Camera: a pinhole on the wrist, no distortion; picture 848 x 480 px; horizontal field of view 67.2 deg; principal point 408.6 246.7 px. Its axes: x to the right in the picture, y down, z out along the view. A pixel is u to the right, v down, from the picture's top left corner.
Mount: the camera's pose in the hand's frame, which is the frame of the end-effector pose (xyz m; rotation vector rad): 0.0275 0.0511 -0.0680 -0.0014 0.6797 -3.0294
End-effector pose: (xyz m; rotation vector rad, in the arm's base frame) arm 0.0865 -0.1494 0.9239 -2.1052 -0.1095 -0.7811
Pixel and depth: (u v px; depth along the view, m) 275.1 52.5 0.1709
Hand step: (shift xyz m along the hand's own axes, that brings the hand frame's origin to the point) 0.0629 0.0264 0.1090
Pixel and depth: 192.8 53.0 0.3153
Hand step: 0.1334 0.0068 0.2587
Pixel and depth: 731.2 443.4 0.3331
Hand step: -0.1341 -0.1900 0.1881
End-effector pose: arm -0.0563 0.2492 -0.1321 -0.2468 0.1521 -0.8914
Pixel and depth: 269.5 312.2 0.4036
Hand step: 0.1205 -0.1555 0.2799
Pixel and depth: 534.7 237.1 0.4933
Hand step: -0.0658 -0.1564 0.3805
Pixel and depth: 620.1 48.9 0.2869
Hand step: -0.0681 0.0055 0.2287
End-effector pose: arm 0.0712 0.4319 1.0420 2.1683 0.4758 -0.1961
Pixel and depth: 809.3 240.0 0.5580
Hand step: -0.3178 -0.1946 0.4365
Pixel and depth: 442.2 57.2 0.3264
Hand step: 0.0098 -0.0013 0.2684
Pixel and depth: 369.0 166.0 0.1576
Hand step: 0.0380 0.0022 0.0831
